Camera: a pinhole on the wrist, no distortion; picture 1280 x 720 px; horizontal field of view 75.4 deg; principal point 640.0 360.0 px. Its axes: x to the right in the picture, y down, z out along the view. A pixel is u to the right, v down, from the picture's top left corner.
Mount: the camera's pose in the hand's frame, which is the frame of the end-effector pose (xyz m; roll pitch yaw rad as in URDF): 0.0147 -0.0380 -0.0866 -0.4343 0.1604 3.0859
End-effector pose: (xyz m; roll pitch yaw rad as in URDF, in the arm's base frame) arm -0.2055 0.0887 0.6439 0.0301 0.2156 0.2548
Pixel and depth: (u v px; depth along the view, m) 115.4 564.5 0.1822
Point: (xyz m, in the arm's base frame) -0.0565 -0.0405 0.6926
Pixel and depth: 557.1 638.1 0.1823
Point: -0.1493 -0.0737 0.6911
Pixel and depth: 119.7 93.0 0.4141
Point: 0.0897 0.0489 0.9705
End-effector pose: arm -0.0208 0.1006 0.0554 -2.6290 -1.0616 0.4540
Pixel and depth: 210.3 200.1 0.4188
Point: 0.1010 0.4992 0.0767
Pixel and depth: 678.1 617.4 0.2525
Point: -0.1514 0.3006 0.0286
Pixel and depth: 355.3 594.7 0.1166
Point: -0.0912 0.1867 0.1099
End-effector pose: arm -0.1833 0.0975 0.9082 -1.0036 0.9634 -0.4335
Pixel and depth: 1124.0 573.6 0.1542
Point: -0.1658 0.0299 1.0600
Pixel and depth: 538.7 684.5 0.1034
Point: -0.1369 -0.0021 0.9538
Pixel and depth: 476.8 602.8 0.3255
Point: 0.0677 -0.0110 1.0680
